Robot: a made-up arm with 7 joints. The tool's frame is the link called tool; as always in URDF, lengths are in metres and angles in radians. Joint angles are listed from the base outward.
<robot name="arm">
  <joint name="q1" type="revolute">
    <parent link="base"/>
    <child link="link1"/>
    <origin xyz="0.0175 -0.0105 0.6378" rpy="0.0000 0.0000 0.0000"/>
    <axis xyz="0 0 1"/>
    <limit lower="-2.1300" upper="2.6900"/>
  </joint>
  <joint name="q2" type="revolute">
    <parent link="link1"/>
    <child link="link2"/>
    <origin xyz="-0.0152 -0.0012 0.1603" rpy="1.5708 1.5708 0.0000"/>
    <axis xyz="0 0 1"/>
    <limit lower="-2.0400" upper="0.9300"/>
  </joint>
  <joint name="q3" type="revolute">
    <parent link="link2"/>
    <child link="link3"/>
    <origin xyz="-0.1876 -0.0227 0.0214" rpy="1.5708 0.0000 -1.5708"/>
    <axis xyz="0 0 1"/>
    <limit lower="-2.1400" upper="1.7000"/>
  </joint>
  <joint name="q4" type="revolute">
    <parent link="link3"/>
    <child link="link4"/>
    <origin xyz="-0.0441 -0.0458 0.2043" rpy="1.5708 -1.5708 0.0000"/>
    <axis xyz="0 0 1"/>
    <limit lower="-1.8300" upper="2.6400"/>
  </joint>
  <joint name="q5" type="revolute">
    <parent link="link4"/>
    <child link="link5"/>
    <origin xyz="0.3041 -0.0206 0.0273" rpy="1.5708 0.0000 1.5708"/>
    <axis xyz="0 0 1"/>
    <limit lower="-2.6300" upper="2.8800"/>
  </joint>
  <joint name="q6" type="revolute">
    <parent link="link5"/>
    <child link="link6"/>
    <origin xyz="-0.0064 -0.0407 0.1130" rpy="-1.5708 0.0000 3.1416"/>
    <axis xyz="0 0 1"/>
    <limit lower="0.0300" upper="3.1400"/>
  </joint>
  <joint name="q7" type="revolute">
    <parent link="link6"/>
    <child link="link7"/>
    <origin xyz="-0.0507 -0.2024 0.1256" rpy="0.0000 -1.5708 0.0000"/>
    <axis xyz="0 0 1"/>
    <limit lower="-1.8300" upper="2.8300"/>
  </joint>
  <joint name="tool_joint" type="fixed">
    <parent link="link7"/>
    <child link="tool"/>
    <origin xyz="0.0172 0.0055 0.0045" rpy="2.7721 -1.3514 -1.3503"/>
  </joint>
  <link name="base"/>
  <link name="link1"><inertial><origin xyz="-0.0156 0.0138 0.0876"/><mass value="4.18"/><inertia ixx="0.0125" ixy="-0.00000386" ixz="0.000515" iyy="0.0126" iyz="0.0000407" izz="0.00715"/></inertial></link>
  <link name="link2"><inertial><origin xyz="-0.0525 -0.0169 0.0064"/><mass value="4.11"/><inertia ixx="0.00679" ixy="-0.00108" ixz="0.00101" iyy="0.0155" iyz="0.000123" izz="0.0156"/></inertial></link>
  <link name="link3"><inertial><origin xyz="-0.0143 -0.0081 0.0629"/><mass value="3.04"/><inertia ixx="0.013" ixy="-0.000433" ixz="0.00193" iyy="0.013" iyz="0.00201" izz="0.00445"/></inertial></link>
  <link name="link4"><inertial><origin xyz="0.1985 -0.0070 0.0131"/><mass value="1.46"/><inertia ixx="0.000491" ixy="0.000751" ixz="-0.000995" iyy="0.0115" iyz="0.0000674" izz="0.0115"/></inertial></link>
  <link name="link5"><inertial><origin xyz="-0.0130 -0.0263 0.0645"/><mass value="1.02"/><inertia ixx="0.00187" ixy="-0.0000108" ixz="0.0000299" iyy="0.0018" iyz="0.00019" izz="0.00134"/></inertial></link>
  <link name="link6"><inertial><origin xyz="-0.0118 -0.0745 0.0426"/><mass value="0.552"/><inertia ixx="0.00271" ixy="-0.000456" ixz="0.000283" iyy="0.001" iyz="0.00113" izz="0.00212"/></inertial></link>
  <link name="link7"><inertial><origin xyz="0.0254 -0.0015 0.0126"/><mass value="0.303"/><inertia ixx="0.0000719" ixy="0" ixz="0" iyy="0.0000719" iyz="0" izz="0.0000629"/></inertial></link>
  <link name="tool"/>
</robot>
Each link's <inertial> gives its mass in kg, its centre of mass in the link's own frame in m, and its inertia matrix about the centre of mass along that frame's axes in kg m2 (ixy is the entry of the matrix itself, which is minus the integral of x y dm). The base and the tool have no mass. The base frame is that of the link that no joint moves.
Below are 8 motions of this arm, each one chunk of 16 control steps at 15 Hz.
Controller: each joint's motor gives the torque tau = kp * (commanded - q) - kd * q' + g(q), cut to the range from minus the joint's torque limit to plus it. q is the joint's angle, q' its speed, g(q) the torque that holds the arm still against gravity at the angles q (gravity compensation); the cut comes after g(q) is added. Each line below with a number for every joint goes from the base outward.
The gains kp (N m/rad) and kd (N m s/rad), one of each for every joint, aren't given. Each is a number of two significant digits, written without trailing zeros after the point. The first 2 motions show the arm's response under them.
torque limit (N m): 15 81 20 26 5.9 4.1 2.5
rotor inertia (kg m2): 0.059 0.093 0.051 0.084 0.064 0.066 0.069
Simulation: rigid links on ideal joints. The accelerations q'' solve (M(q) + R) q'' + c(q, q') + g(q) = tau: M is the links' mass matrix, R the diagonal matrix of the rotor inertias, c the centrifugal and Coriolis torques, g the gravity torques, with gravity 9.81 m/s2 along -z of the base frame. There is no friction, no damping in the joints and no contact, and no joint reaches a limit. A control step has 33 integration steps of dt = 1/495 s. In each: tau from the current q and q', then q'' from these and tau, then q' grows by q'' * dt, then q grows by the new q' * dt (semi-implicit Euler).
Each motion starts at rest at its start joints. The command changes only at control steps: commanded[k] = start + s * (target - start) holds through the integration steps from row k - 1 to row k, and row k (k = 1, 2, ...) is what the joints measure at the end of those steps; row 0 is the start. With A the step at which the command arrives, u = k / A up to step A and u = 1 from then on. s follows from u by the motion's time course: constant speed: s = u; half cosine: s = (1 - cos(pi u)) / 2; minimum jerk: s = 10 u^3 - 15 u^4 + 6 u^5; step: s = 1 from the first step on.
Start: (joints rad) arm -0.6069 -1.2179 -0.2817 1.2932 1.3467 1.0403 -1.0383
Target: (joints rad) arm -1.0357 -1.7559 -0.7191 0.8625 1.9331 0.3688 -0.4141
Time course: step
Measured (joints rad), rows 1 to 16:
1: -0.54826 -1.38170 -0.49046 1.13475 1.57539 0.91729 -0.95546
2: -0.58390 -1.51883 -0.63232 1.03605 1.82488 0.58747 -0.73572
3: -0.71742 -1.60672 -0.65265 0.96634 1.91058 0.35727 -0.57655
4: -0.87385 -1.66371 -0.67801 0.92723 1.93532 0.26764 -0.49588
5: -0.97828 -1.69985 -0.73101 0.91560 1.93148 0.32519 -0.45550
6: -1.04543 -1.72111 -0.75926 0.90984 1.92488 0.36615 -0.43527
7: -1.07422 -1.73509 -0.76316 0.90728 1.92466 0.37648 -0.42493
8: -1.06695 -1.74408 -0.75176 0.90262 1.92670 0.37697 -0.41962
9: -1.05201 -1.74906 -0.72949 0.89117 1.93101 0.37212 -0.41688
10: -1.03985 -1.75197 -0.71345 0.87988 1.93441 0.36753 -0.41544
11: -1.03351 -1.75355 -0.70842 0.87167 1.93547 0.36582 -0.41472
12: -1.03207 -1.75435 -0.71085 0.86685 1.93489 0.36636 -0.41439
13: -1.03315 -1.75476 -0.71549 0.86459 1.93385 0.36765 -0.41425
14: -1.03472 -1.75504 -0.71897 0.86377 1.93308 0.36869 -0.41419
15: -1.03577 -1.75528 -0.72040 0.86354 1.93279 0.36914 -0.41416
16: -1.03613 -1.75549 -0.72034 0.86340 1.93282 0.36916 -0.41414
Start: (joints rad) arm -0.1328 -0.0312 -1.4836 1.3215 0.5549 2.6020 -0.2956
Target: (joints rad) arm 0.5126 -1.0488 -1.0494 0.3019 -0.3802 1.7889 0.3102
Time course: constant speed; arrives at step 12
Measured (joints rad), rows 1 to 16:
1: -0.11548 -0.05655 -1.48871 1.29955 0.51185 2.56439 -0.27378
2: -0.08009 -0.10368 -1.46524 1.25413 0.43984 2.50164 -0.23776
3: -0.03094 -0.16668 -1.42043 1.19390 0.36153 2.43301 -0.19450
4: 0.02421 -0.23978 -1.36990 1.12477 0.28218 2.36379 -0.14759
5: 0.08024 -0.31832 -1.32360 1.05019 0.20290 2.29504 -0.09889
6: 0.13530 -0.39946 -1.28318 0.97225 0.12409 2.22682 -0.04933
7: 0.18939 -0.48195 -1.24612 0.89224 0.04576 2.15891 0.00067
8: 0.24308 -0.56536 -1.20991 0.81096 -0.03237 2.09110 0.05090
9: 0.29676 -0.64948 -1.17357 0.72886 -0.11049 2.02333 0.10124
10: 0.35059 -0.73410 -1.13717 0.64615 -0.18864 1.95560 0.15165
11: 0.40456 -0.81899 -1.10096 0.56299 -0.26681 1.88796 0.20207
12: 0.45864 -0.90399 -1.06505 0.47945 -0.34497 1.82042 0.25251
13: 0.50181 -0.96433 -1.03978 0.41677 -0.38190 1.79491 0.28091
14: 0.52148 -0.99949 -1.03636 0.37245 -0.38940 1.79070 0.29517
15: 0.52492 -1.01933 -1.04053 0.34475 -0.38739 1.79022 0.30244
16: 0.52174 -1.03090 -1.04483 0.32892 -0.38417 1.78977 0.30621
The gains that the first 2 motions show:
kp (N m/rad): 360 650 140 130 100 72 54
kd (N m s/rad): 35 97 9 22 6.4 5 5.9
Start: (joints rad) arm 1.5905 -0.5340 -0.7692 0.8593 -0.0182 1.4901 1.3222
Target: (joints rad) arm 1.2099 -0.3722 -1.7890 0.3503 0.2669 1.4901 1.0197
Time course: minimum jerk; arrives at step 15
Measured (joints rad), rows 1 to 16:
1: 1.59028 -0.53397 -0.77040 0.85891 -0.01781 1.49006 1.32186
2: 1.58840 -0.53364 -0.77905 0.85619 -0.01510 1.48983 1.31954
3: 1.58177 -0.53206 -0.80449 0.84835 -0.00750 1.48942 1.31308
4: 1.56705 -0.52805 -0.85430 0.83301 0.00695 1.48887 1.30077
5: 1.54218 -0.52069 -0.93128 0.80883 0.02898 1.48819 1.28183
6: 1.50722 -0.50950 -1.03300 0.77567 0.05787 1.48747 1.25646
7: 1.46427 -0.49449 -1.15289 0.73439 0.09175 1.48690 1.22579
8: 1.41690 -0.47625 -1.28184 0.68653 0.12796 1.48675 1.19161
9: 1.36917 -0.45600 -1.40990 0.63429 0.16358 1.48717 1.15616
10: 1.32481 -0.43546 -1.52762 0.58048 0.19593 1.48805 1.12185
11: 1.28662 -0.41648 -1.62712 0.52838 0.22293 1.48912 1.09095
12: 1.25641 -0.40057 -1.70305 0.48133 0.24329 1.49009 1.06531
13: 1.23493 -0.38858 -1.75331 0.44210 0.25663 1.49075 1.04613
14: 1.22183 -0.38065 -1.77970 0.41219 0.26358 1.49106 1.03359
15: 1.21539 -0.37624 -1.78862 0.39122 0.26596 1.49103 1.02665
16: 1.21262 -0.37424 -1.78998 0.37700 0.26644 1.49078 1.02315

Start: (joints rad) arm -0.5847 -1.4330 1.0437 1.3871 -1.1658 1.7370 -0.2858
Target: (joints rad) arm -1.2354 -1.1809 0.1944 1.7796 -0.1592 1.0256 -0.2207
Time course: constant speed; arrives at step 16
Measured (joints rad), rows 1 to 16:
1: -0.59727 -1.42523 1.02483 1.39812 -1.13072 1.71058 -0.28440
2: -0.62492 -1.41502 0.98010 1.41339 -1.07479 1.67043 -0.28161
3: -0.66251 -1.40401 0.92099 1.43038 -1.01105 1.62642 -0.27804
4: -0.70455 -1.39204 0.85952 1.44860 -0.94570 1.58179 -0.27411
5: -0.74747 -1.37884 0.80132 1.46809 -0.88114 1.53742 -0.27007
6: -0.78962 -1.36456 0.74685 1.48886 -0.81773 1.49328 -0.26601
7: -0.83076 -1.34955 0.69449 1.51080 -0.75501 1.44915 -0.26197
8: -0.87131 -1.33417 0.64263 1.53363 -0.69248 1.40491 -0.25794
9: -0.91172 -1.31861 0.59036 1.55703 -0.62984 1.36057 -0.25390
10: -0.95226 -1.30299 0.53747 1.58075 -0.56704 1.31618 -0.24985
11: -0.99299 -1.28732 0.48410 1.60463 -0.50413 1.27179 -0.24580
12: -1.03383 -1.27162 0.43052 1.62859 -0.44119 1.22742 -0.24174
13: -1.07472 -1.25589 0.37692 1.65263 -0.37827 1.18308 -0.23767
14: -1.11558 -1.24013 0.32338 1.67672 -0.31538 1.13875 -0.23361
15: -1.15640 -1.22435 0.26991 1.70086 -0.25251 1.09443 -0.22955
16: -1.19718 -1.20856 0.21648 1.72506 -0.18967 1.05012 -0.22549

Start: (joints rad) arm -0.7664 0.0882 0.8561 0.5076 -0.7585 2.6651 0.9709
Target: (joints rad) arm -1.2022 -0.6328 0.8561 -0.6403 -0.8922 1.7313 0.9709
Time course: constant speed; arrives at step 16
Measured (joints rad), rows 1 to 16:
1: -0.77938 0.07376 0.85959 0.48395 -0.76490 2.63030 0.97091
2: -0.79985 0.04752 0.85893 0.44452 -0.77269 2.57796 0.97091
3: -0.82399 0.01372 0.85726 0.39498 -0.78047 2.52119 0.97092
4: -0.84982 -0.02463 0.85601 0.33845 -0.78830 2.46332 0.97093
5: -0.87639 -0.06566 0.85535 0.27704 -0.79628 2.40514 0.97094
6: -0.90330 -0.10830 0.85513 0.21227 -0.80438 2.34686 0.97094
7: -0.93036 -0.15189 0.85518 0.14522 -0.81256 2.28854 0.97094
8: -0.95750 -0.19608 0.85539 0.07664 -0.82081 2.23020 0.97094
9: -0.98467 -0.24061 0.85569 0.00703 -0.82911 2.17185 0.97094
10: -1.01186 -0.28536 0.85603 -0.06325 -0.83745 2.11349 0.97094
11: -1.03906 -0.33024 0.85638 -0.13399 -0.84581 2.05514 0.97094
12: -1.06626 -0.37518 0.85672 -0.20505 -0.85418 1.99678 0.97094
13: -1.09347 -0.42017 0.85704 -0.27631 -0.86257 1.93842 0.97094
14: -1.12068 -0.46519 0.85733 -0.34771 -0.87096 1.88007 0.97094
15: -1.14789 -0.51021 0.85760 -0.41922 -0.87935 1.82171 0.97094
16: -1.17511 -0.55524 0.85785 -0.49080 -0.88772 1.76336 0.97094

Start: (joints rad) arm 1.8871 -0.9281 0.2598 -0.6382 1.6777 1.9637 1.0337
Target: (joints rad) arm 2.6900 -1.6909 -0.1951 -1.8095 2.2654 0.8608 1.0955
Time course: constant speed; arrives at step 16
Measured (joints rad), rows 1 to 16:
1: 1.90693 -0.94419 0.24548 -0.66500 1.69774 1.92301 1.03537
2: 1.94463 -0.97216 0.21931 -0.70580 1.73147 1.86105 1.03813
3: 1.99049 -1.00793 0.18989 -0.75555 1.76895 1.79397 1.04141
4: 2.03925 -1.04845 0.16039 -0.81200 1.80661 1.72569 1.04494
5: 2.08893 -1.09176 0.13132 -0.87352 1.84382 1.65706 1.04863
6: 2.13891 -1.13673 0.10255 -0.93869 1.88074 1.58830 1.05239
7: 2.18904 -1.18271 0.07387 -1.00641 1.91754 1.51947 1.05619
8: 2.23925 -1.22930 0.04519 -1.07585 1.95432 1.45060 1.06002
9: 2.28952 -1.27629 0.01646 -1.14647 1.99109 1.38171 1.06386
10: 2.33984 -1.32351 -0.01234 -1.21786 2.02788 1.31280 1.06771
11: 2.39019 -1.37089 -0.04119 -1.28978 2.06467 1.24387 1.07156
12: 2.44057 -1.41836 -0.07011 -1.36206 2.10146 1.17493 1.07541
13: 2.49096 -1.46589 -0.09907 -1.43459 2.13826 1.10598 1.07926
14: 2.54136 -1.51345 -0.12807 -1.50729 2.17506 1.03703 1.08311
15: 2.59177 -1.56104 -0.15710 -1.58014 2.21186 0.96806 1.08697
16: 2.64218 -1.60863 -0.18615 -1.65308 2.24865 0.89908 1.09082

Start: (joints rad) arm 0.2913 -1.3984 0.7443 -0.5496 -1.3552 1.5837 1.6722
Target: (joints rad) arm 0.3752 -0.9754 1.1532 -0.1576 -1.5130 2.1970 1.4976
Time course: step
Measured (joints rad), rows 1 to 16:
1: 0.32385 -1.28638 1.01608 -0.40754 -1.44781 1.74860 1.61101
2: 0.34658 -1.17177 1.11695 -0.32654 -1.48903 2.02855 1.55460
3: 0.36383 -1.09414 1.13540 -0.27389 -1.50936 2.15392 1.52619
4: 0.37314 -1.04676 1.14247 -0.23545 -1.51543 2.18561 1.51199
5: 0.37646 -1.01835 1.14696 -0.20930 -1.51591 2.19360 1.50485
6: 0.37697 -1.00126 1.14983 -0.19210 -1.51506 2.19580 1.50125
7: 0.37662 -0.99097 1.15146 -0.18076 -1.51426 2.19650 1.49943
8: 0.37619 -0.98477 1.15229 -0.17318 -1.51375 2.19675 1.49852
9: 0.37587 -0.98105 1.15269 -0.16806 -1.51346 2.19686 1.49806
10: 0.37566 -0.97881 1.15289 -0.16458 -1.51329 2.19691 1.49783
11: 0.37553 -0.97746 1.15300 -0.16224 -1.51319 2.19694 1.49772
12: 0.37543 -0.97665 1.15307 -0.16067 -1.51312 2.19696 1.49766
13: 0.37536 -0.97616 1.15311 -0.15962 -1.51308 2.19697 1.49763
14: 0.37531 -0.97587 1.15314 -0.15893 -1.51305 2.19698 1.49762
15: 0.37528 -0.97569 1.15316 -0.15848 -1.51303 2.19699 1.49761
16: 0.37525 -0.97558 1.15317 -0.15817 -1.51302 2.19699 1.49760

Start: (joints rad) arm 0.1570 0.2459 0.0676 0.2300 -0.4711 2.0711 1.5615
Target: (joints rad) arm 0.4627 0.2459 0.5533 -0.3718 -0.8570 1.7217 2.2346
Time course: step
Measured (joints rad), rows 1 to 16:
1: 0.27226 0.22392 0.34688 0.11410 -0.67530 1.95943 1.65094
2: 0.36529 0.23828 0.48947 -0.05186 -0.81177 1.79128 1.88659
3: 0.41848 0.24977 0.54083 -0.17626 -0.84457 1.73988 2.05853
4: 0.44541 0.25352 0.55679 -0.25477 -0.85112 1.72773 2.14559
5: 0.45700 0.25337 0.55898 -0.30129 -0.85360 1.72446 2.18957
6: 0.46123 0.25194 0.55724 -0.32857 -0.85528 1.72323 2.21184
7: 0.46254 0.25039 0.55542 -0.34481 -0.85628 1.72260 2.22311
8: 0.46286 0.24909 0.55433 -0.35473 -0.85674 1.72224 2.22880
9: 0.46291 0.24810 0.55381 -0.36091 -0.85690 1.72202 2.23168
10: 0.46288 0.24739 0.55357 -0.36482 -0.85695 1.72189 2.23312
11: 0.46284 0.24690 0.55346 -0.36731 -0.85697 1.72182 2.23386
12: 0.46280 0.24657 0.55340 -0.36890 -0.85698 1.72177 2.23422
13: 0.46277 0.24634 0.55336 -0.36993 -0.85698 1.72174 2.23441
14: 0.46275 0.24619 0.55334 -0.37059 -0.85699 1.72173 2.23450
15: 0.46273 0.24609 0.55332 -0.37102 -0.85699 1.72172 2.23455
16: 0.46272 0.24603 0.55331 -0.37129 -0.85700 1.72171 2.23458

